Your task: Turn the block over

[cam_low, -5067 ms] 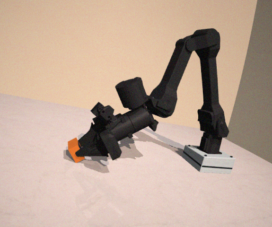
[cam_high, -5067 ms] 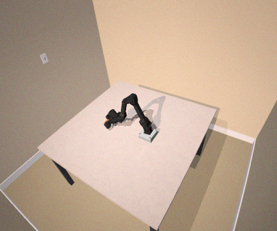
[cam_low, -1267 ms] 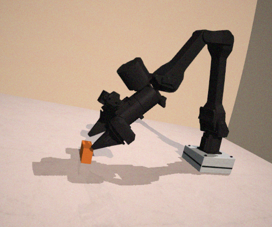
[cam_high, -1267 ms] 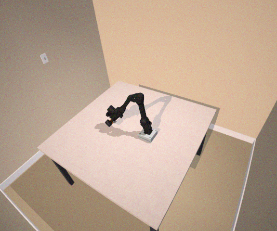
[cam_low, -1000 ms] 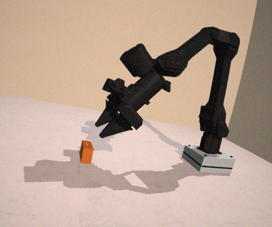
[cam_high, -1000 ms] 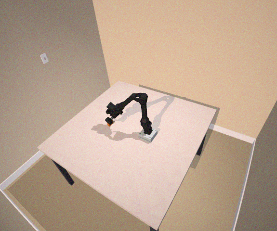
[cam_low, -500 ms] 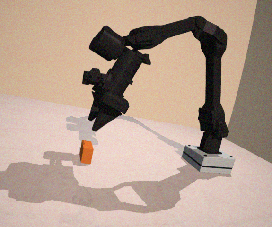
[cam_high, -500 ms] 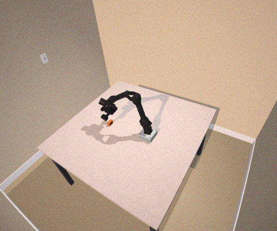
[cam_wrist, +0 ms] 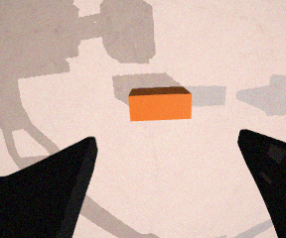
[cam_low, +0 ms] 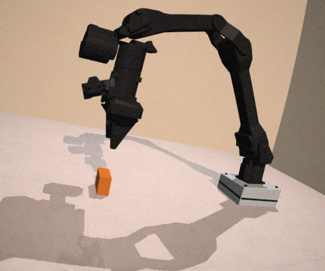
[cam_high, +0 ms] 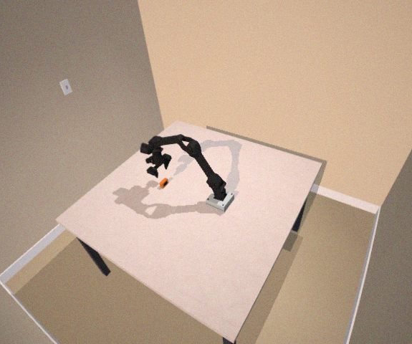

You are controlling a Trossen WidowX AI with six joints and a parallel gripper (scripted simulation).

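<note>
The block lies 9 cm below my gripper tip and 1 cm behind it.
</note>
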